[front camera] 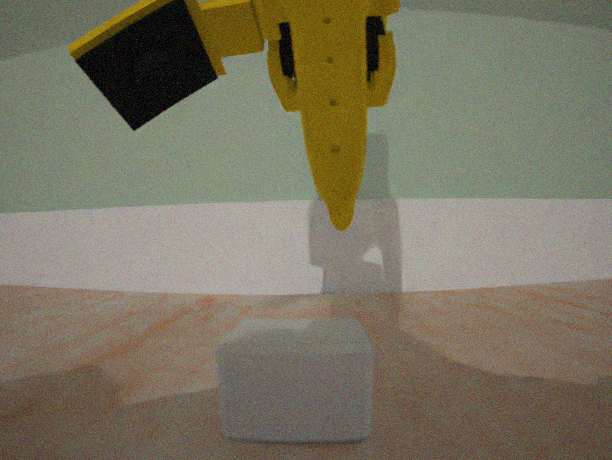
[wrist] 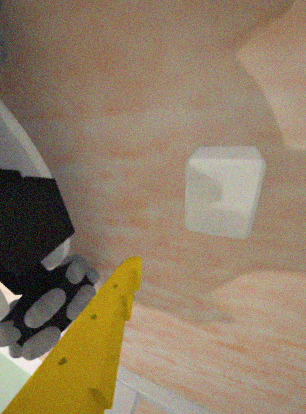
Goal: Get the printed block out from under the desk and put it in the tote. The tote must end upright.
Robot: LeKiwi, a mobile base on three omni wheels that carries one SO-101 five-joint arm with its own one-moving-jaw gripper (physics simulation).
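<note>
The printed block, a pale grey block with rounded edges, rests on the wood-look floor, low in the middle of the front view and right of centre in the wrist view. My yellow gripper points down. In the front view its tip shows above and a little right of the block, apart from it. In the wrist view one notched jaw shows, left of and below the block; the other jaw is out of the picture. The gripper is open and empty. The tote does not show.
My own base's wheel and black motor housing show at the left of the wrist view. A white band and a green wall stand behind the floor. The arm's shadow falls across floor and wall.
</note>
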